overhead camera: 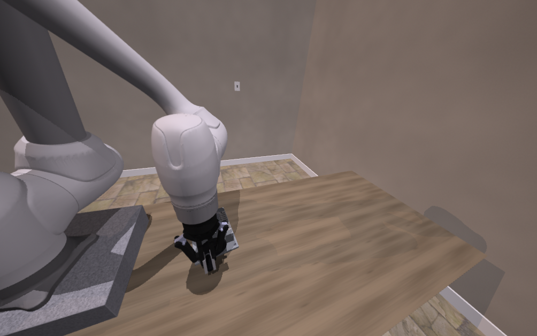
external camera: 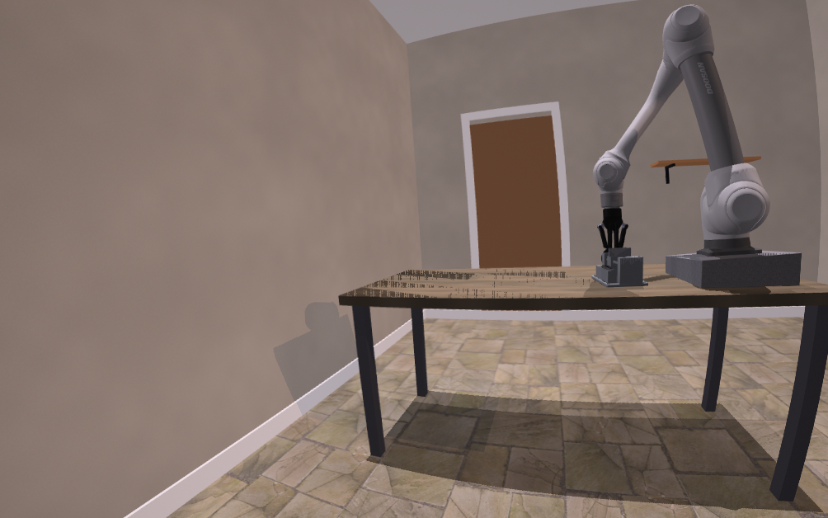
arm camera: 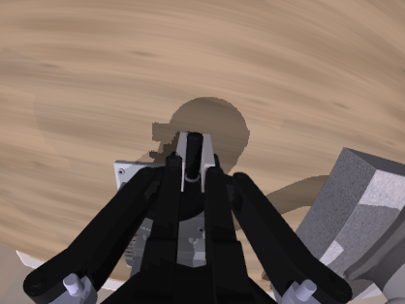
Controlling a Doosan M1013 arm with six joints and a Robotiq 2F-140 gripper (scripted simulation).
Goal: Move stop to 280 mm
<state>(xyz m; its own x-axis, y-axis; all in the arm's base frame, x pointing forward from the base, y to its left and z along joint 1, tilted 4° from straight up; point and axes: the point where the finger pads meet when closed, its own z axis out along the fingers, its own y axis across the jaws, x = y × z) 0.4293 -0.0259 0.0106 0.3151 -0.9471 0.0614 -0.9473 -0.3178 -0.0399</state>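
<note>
Right now the handwheel is 2 cm to the left of my hand and 1 cm below it.
</note>
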